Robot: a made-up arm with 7 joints. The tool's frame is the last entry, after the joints. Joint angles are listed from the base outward. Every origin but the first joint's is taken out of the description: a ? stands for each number. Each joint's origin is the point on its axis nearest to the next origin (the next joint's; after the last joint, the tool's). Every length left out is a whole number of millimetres.
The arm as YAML. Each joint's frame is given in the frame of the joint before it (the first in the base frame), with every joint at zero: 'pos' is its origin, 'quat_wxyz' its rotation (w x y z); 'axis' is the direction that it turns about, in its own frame. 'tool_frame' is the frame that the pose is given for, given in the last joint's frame.
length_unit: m
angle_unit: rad
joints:
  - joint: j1
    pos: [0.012, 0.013, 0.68]
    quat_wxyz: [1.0, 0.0, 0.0, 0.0]
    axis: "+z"
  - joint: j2
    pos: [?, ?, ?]
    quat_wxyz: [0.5, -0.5, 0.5, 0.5]
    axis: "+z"
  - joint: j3
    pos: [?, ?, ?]
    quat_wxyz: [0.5, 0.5, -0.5, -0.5]
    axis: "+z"
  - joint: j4
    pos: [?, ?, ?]
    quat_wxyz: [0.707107, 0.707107, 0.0, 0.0]
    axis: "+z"
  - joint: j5
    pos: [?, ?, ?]
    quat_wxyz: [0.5, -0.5, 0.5, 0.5]
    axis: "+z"
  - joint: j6
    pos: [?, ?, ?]
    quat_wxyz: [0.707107, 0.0, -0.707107, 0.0]
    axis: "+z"
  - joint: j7
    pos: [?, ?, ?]
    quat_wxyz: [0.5, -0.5, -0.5, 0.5]
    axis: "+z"
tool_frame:
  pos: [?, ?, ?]
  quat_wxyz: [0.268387, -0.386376, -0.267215, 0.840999]
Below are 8 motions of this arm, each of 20 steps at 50 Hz.
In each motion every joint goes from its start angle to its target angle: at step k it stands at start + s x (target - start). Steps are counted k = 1, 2, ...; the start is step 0. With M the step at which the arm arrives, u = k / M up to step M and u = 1 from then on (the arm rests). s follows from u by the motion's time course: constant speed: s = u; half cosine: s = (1 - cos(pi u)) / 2; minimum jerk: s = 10 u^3 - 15 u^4 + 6 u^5.
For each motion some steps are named. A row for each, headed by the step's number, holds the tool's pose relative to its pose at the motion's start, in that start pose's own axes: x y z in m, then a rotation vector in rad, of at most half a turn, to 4 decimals.
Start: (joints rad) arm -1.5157 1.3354 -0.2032 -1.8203 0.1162 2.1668 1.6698
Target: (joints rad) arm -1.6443 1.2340 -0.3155 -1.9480 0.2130 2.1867 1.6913
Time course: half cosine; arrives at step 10
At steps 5, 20:
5: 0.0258 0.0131 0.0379 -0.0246 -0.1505 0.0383
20: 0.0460 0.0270 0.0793 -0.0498 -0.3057 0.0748

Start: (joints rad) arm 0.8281 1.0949 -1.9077 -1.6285 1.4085 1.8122 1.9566
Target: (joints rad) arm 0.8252 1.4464 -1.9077 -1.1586 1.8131 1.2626 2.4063
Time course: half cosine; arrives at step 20
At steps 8, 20:
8: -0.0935 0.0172 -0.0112 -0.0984 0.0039 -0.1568
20: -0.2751 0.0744 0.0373 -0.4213 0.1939 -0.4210

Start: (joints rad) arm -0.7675 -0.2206 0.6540 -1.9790 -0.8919 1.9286 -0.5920
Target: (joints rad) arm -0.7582 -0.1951 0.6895 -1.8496 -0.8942 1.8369 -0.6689
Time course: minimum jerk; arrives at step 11
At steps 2, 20:
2: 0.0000 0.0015 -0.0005 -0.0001 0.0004 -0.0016
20: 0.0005 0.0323 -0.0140 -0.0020 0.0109 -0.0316

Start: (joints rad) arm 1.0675 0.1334 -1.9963 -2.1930 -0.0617 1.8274 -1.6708
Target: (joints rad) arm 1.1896 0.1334 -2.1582 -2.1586 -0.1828 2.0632 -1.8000
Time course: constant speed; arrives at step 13
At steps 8, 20:
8: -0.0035 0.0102 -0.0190 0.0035 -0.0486 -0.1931
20: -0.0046 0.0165 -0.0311 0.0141 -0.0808 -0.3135

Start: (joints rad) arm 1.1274 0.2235 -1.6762 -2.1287 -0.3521 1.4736 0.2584
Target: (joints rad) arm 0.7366 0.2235 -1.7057 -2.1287 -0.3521 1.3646 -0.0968
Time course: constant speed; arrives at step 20
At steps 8, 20:
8: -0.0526 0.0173 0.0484 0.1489 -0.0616 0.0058
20: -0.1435 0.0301 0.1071 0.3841 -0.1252 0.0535

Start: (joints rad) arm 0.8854 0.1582 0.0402 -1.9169 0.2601 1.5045 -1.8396
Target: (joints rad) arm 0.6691 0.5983 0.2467 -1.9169 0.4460 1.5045 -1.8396
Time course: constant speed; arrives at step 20
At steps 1, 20:
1: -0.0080 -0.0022 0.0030 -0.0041 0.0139 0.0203
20: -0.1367 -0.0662 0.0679 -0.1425 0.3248 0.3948

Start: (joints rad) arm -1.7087 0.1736 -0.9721 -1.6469 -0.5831 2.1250 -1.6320
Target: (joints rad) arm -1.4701 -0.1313 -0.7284 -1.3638 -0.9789 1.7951 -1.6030
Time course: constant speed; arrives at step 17
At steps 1, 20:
1: 0.0041 0.0117 -0.0043 -0.0009 -0.0028 -0.0241
20: 0.0932 0.1454 -0.1203 -0.0967 -0.1667 -0.3039

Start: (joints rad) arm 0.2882 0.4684 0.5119 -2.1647 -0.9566 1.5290 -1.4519
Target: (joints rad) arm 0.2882 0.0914 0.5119 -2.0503 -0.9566 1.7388 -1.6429
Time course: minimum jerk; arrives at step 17
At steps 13, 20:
13: 0.0483 -0.0319 -0.1428 -0.1979 -0.3284 -0.2053
20: 0.0562 -0.0363 -0.1556 -0.2105 -0.3645 -0.2265

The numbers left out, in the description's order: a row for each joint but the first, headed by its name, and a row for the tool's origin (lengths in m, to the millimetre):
j2: -0.013 -0.021 0.0
j3: -0.177 0.027 0.0
j4: 0.135 -0.007 0.0
j5: -0.075 0.27 0.0
j6: 0.019 -0.027 0.0
j7: -0.034 -0.063 0.0
tool: 0.01 0.03 0.0

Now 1 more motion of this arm.
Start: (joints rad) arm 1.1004 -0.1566 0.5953 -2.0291 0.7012 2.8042 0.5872
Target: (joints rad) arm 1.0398 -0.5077 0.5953 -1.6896 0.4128 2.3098 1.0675
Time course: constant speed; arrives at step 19
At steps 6, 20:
6: 0.0516 -0.0055 -0.0437 0.0199 0.0232 0.0198
20: 0.1324 0.0004 -0.1624 -0.0457 0.1145 0.0388

